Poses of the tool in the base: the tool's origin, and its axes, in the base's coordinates. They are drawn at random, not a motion.
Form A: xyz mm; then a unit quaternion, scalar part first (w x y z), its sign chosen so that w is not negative.
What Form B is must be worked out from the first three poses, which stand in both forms.
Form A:
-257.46 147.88 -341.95 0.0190 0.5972 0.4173 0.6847
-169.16 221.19 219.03 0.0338 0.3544 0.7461 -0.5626
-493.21 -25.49 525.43 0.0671 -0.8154 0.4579 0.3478
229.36 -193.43 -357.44 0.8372 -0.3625 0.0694 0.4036
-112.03 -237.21 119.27 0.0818 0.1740 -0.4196 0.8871
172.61 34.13 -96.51 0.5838 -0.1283 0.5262 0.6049
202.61 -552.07 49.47 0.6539 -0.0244 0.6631 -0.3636
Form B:
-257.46 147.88 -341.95 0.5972 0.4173 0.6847 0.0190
-169.16 221.19 219.03 0.3544 0.7461 -0.5626 0.0338
-493.21 -25.49 525.43 -0.8154 0.4579 0.3478 0.0671
229.36 -193.43 -357.44 -0.3625 0.0694 0.4036 0.8372
-112.03 -237.21 119.27 0.1740 -0.4196 0.8871 0.0818
172.61 34.13 -96.51 -0.1283 0.5262 0.6049 0.5838
202.61 -552.07 49.47 -0.0244 0.6631 -0.3636 0.6539

